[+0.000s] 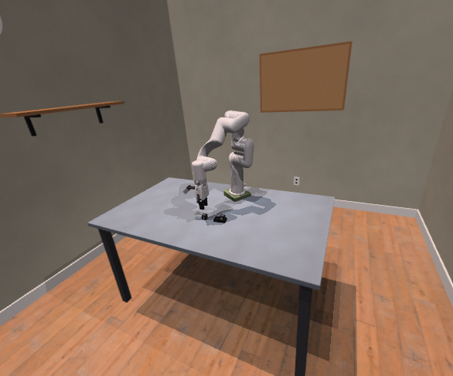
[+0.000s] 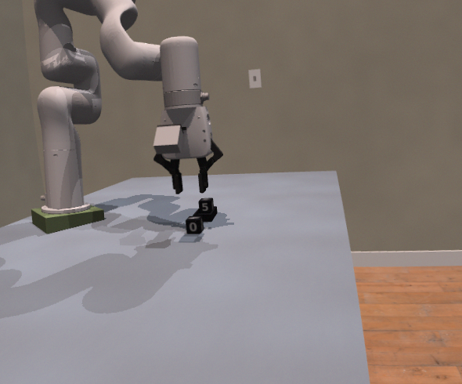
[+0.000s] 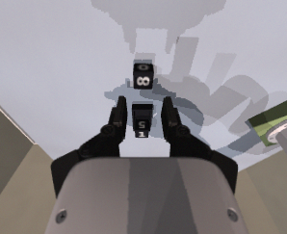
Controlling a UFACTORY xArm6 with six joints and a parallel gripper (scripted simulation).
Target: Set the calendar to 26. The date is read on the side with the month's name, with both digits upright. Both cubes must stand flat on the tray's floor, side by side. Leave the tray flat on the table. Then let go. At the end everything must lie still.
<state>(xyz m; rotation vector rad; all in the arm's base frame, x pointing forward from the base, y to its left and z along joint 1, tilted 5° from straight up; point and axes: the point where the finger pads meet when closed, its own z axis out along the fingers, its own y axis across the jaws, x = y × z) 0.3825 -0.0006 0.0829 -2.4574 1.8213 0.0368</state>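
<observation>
Now: hand 9 cm above the black cube. From my hand the other things lie so: black calendar tray 10 cm to the left, 9 cm below, 3 cm behind.
</observation>
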